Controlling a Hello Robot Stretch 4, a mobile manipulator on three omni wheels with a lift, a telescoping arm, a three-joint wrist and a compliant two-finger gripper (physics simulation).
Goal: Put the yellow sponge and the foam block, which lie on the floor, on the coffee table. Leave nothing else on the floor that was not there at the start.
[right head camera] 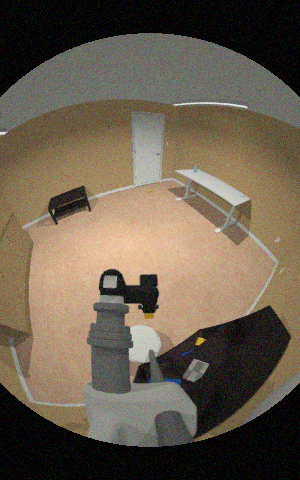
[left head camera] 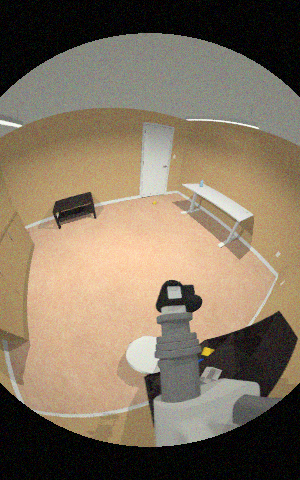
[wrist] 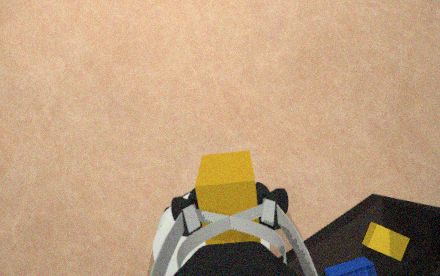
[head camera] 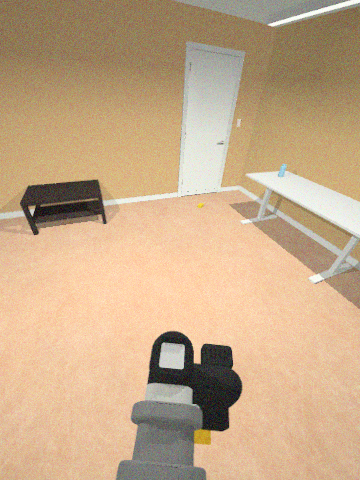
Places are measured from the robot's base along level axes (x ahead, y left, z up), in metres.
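Where they show: gripper, between the fingertips: (wrist: 229,200); robot's base, origin of its link: (right head camera: 140,342) (left head camera: 146,353).
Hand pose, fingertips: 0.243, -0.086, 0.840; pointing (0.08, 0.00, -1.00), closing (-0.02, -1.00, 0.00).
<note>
Each offset is from my fingertips to the top centre of the thing, as dx, dy, dz. "*": to the spot under its first point. Level surfaces: height alone.
My gripper (right head camera: 148,308) (wrist: 229,200) is shut on a yellow block @[-0.008, -0.001, +0.059] (head camera: 202,437) (right head camera: 149,316) (wrist: 226,170), held above the floor; the frames do not tell whether it is the sponge or the foam block. In the head camera view my wrist hides the fingers. A small yellow piece (head camera: 200,205) (left head camera: 154,203) (right head camera: 149,191) lies on the floor in front of the door, far from my gripper; its kind is too small to tell. A low black table @[dz -0.417] (head camera: 65,190) (left head camera: 73,201) (right head camera: 68,196) with a lower shelf, seemingly the coffee table, stands far left by the wall.
A white table (head camera: 315,197) (left head camera: 220,200) bears a blue bottle (head camera: 282,170). A large dark piece of furniture (right head camera: 240,345) (wrist: 340,225) stands close at right, bearing another yellow block @[-0.322, -0.556, -0.722] (right head camera: 200,341) (wrist: 386,241), blue items and a grey item @[* -0.478, -0.303, -0.275] (right head camera: 196,370).
</note>
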